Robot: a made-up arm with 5 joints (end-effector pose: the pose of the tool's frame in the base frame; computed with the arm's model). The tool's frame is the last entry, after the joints.
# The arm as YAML. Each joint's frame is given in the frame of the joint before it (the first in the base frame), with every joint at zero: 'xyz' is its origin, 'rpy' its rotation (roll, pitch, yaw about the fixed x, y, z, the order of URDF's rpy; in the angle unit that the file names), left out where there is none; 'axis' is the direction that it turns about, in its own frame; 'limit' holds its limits. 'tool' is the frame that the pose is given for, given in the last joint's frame.
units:
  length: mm
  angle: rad
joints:
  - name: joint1
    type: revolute
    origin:
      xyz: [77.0, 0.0, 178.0]
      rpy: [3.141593, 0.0, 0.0]
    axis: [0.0, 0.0, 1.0]
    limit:
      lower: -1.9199
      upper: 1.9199
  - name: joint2
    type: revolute
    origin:
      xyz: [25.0, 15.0, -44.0]
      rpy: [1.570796, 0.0, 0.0]
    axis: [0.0, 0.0, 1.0]
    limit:
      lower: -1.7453
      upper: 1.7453
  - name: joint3
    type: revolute
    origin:
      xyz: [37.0, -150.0, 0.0]
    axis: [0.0, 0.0, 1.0]
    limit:
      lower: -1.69
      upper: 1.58
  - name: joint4
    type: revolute
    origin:
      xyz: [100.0, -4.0, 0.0]
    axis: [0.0, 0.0, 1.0]
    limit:
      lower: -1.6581
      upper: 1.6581
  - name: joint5
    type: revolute
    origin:
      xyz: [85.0, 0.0, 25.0]
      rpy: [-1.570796, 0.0, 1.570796]
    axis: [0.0, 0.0, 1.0]
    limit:
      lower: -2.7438
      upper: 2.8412
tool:
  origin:
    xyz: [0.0, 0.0, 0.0]
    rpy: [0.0, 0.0, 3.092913]
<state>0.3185 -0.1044 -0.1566 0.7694 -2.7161</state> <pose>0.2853 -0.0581 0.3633 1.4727 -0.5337 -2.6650</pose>
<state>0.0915 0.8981 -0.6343 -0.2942 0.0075</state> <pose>0.4244 -0.0218 0.2669 -0.0403 -1.6016 -0.1030</pose>
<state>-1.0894 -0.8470 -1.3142 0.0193 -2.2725</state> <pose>-0.0096 -0.1441 0.5014 -2.6160 -0.3540 -0.4477</pose>
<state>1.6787 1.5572 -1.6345 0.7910 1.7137</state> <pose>0.0504 -0.3382 0.1431 -0.8527 0.0865 -0.0128</pose>
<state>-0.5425 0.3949 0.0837 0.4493 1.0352</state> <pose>0.2932 0.1420 0.2357 -0.1559 -0.6906 1.4716</pose>
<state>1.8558 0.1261 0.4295 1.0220 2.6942</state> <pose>0.0396 -0.1631 0.2318 0.0054 -0.0044 0.7897</pose>
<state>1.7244 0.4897 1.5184 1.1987 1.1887</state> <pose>0.0862 -0.0061 0.2502 1.6390 0.2286 -0.4466</pose>
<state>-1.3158 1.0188 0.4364 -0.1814 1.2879</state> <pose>0.1209 0.2082 0.0890 0.0151 -0.3952 2.5309</pose>
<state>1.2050 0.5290 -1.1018 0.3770 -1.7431</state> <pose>0.1929 -0.2746 0.4069 0.6823 -2.2586 -1.9323</pose>
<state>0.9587 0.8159 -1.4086 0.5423 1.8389</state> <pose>0.2720 -0.2604 0.3613 -1.6275 -0.3237 0.6373</pose>
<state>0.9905 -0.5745 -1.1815 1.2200 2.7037</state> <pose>0.0992 -0.0157 0.5090 -2.1982 0.5659 0.9552</pose>
